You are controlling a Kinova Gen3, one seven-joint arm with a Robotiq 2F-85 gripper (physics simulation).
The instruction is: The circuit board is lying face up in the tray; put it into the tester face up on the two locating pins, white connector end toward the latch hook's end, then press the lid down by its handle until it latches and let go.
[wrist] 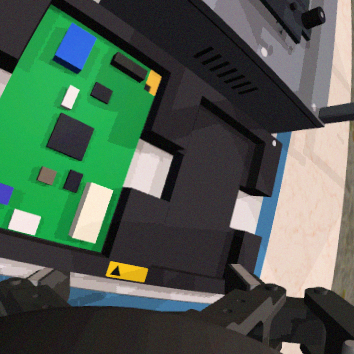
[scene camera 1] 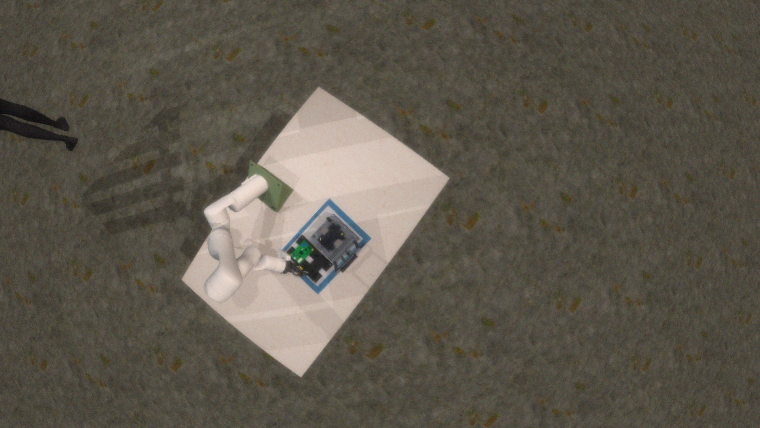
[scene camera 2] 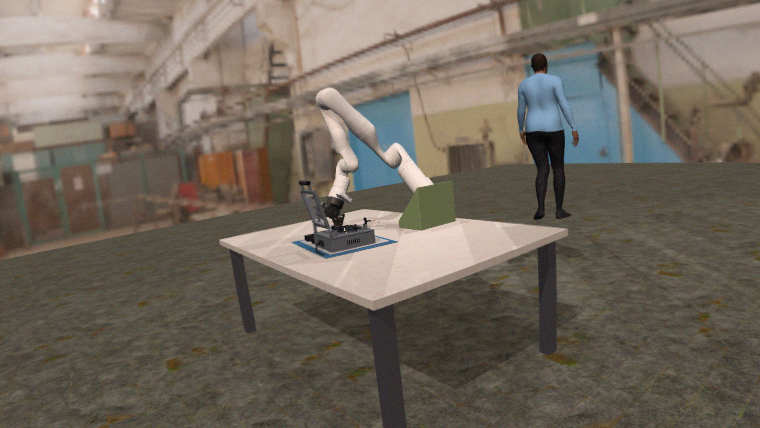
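Where they show: gripper, fingertip midpoint: (wrist: pixel 147 280) (scene camera 1: pixel 301 269); arm's base, link origin: (scene camera 1: pixel 261 183) (scene camera 2: pixel 429 197).
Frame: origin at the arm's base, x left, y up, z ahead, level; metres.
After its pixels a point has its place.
The green circuit board (wrist: pixel 70 133) {x -0.167, y -0.095, z 0.355 m} (scene camera 1: pixel 303 250) {x -0.152, y -0.098, z 0.358 m} lies face up in the black tray (wrist: pixel 211 168) {x -0.159, y -0.100, z 0.455 m} (scene camera 1: pixel 317 267) {x -0.178, y -0.099, z 0.468 m}. Its cream-white connector (wrist: pixel 92 212) {x -0.203, y -0.090, z 0.374 m} is at the end nearest the wrist camera. The grey tester (wrist: pixel 281 53) {x -0.076, y -0.058, z 0.462 m} (scene camera 1: pixel 340 247) {x -0.017, y -0.058, z 0.505 m} (scene camera 2: pixel 345 239) {x 0.079, y -0.074, z 0.495 m} stands next to the tray. Its lid (scene camera 2: pixel 314 206) {x 0.009, y 0.060, z 0.569 m} is raised, with the handle (scene camera 2: pixel 304 183) {x 0.002, y 0.150, z 0.594 m} at the top. My gripper (wrist: pixel 147 280) {x -0.234, y -0.085, z 0.410 m} (scene camera 1: pixel 295 268) {x -0.234, y -0.085, z 0.410 m} (scene camera 2: pixel 337 221) {x -0.234, y -0.085, z 0.410 m} is open and empty. It hovers close above the tray's near edge, with one finger at each bottom corner of the wrist view.
Tray and tester sit on a blue mat (scene camera 1: pixel 330 202) {x 0.130, y -0.115, z 0.321 m} (scene camera 2: pixel 382 242) {x 0.103, y -0.114, z 0.348 m} (wrist: pixel 274 197) {x -0.161, y -0.116, z 0.563 m} on a white table (scene camera 1: pixel 340 149) {x 0.385, y -0.118, z 0.190 m} (scene camera 2: pixel 425 261) {x 0.450, y -0.118, z 0.432 m}. The arm's green wedge base (scene camera 1: pixel 270 186) {x 0.018, y 0.018, z 0.058 m} (scene camera 2: pixel 427 205) {x 0.065, y -0.019, z 0.071 m} stands at the table edge. A person (scene camera 2: pixel 547 132) (scene camera 1: pixel 36 127) walks on the floor beyond the table.
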